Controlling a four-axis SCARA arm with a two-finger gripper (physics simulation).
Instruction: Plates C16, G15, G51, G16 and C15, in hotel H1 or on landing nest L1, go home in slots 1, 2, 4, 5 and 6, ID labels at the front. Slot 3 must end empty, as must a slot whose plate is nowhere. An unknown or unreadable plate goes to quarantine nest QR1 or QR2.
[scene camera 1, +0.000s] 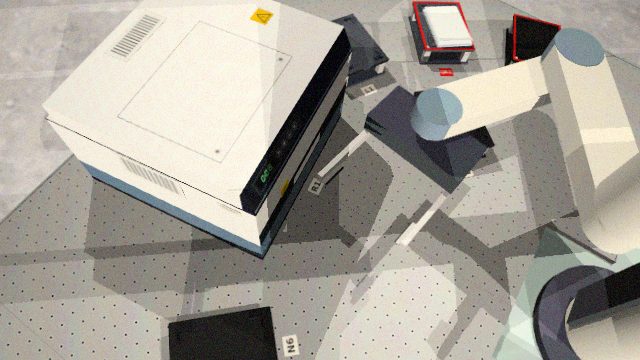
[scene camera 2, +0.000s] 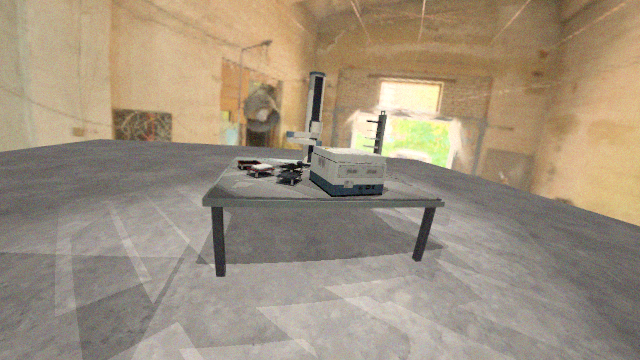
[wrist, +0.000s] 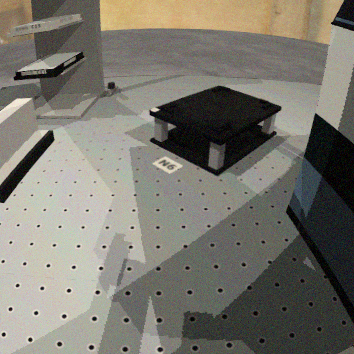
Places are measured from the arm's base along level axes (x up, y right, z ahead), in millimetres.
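Pixels of known places: gripper, between the fingertips: (scene camera 1: 359, 211) (wrist: 214, 124); arm's base, origin of its link: (scene camera 1: 597, 333) (scene camera 2: 309, 164).
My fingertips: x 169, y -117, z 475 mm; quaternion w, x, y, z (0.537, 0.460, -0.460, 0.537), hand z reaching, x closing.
Note:
Ahead of a thing's pixels: the offset from my fingertips to its top centre. "spot": to the spot under its first point.
My gripper (scene camera 1: 361, 209) is open and empty, pointing toward the R1 label in scene camera 1; one finger shows at the left edge of the wrist view. The hotel rack (scene camera 2: 381, 132) (wrist: 70, 82) stands at the far left of the wrist view. A pale plate @[dx +21, dy -406, dz -223 mm] (wrist: 47, 25) sits on its upper visible shelf; its label seems to end in C15. A dark-rimmed plate @[dx -57, dy -406, dz -223 mm] (wrist: 50, 65) sits on the shelf below, label too blurred to read. The landing nest L1 @[dx -100, dy +397, dz +244 mm] (scene camera 1: 362, 47) bears no visible plate; the machine partly hides it. A white plate @[dx -86, dy +581, dz +80 mm] (scene camera 1: 446, 25) (scene camera 2: 261, 167) lies on quarantine nest QR1 @[dx -100, dy +588, dz +92 mm] (scene camera 1: 424, 56).
The large white and blue machine @[dx +90, dy +39, dz +326 mm] (scene camera 1: 200, 100) (scene camera 2: 347, 172) stands beside my gripper. Black nest N6 @[dx -100, dy -278, dz +63 mm] (scene camera 1: 222, 335) (wrist: 215, 112) stands in front of the machine. Red-rimmed quarantine nest QR2 @[dx -100, dy +685, dz -123 mm] (scene camera 1: 535, 40) is partly hidden by the arm. The R1 label @[spot: dx -156, dy +69, dz +116 mm] (scene camera 1: 315, 186) lies near the machine's base.

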